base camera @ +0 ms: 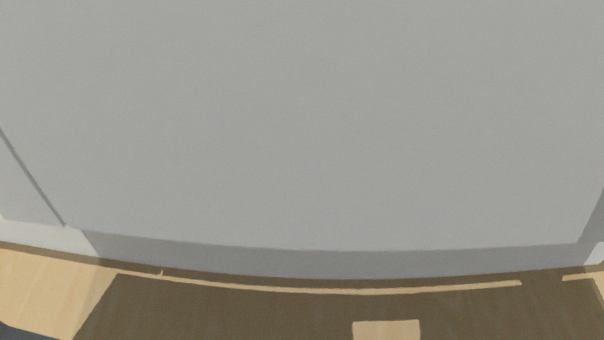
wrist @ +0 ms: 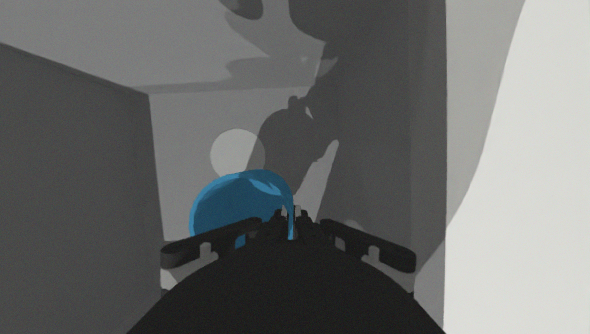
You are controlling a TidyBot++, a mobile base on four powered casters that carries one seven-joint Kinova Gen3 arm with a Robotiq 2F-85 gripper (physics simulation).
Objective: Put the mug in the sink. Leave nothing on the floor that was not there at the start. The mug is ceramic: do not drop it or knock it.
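Places are measured from the arm's base along level axes (x right, y back, z down), in centimetres.
Where they show: gripper, fingertip midpoint: [wrist: 290, 214].
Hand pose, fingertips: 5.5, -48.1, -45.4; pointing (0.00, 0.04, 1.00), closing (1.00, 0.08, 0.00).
Each offset is from my fingertips to the centre of the thing, as dx, dy, dz. "*": to the spot under its first point. Level surfaces: height alone.
The blue mug {-5.6, +0.7, +0.7} [wrist: 235, 207] is in the lower middle of the wrist view, its round opening facing the camera. My gripper [wrist: 290, 214] is shut on the mug's right wall, with the rim between the fingertips. The mug is inside the grey sink basin [wrist: 380, 125], over its floor. The gripper and its arm hide the mug's lower part, so I cannot tell whether its base touches the basin floor. The mug and gripper do not show in the base camera view.
A pale round drain [wrist: 232, 151] shows just beyond the mug. A dark basin wall [wrist: 75, 165] stands at the left, and the light counter top {dz -6.0} [wrist: 540, 175] lies at the right. In the base camera view a grey cabinet front {* -5.5, +25.5, +59.9} [base camera: 300, 125] rises close ahead above the wooden floor {dz +85.0} [base camera: 250, 315].
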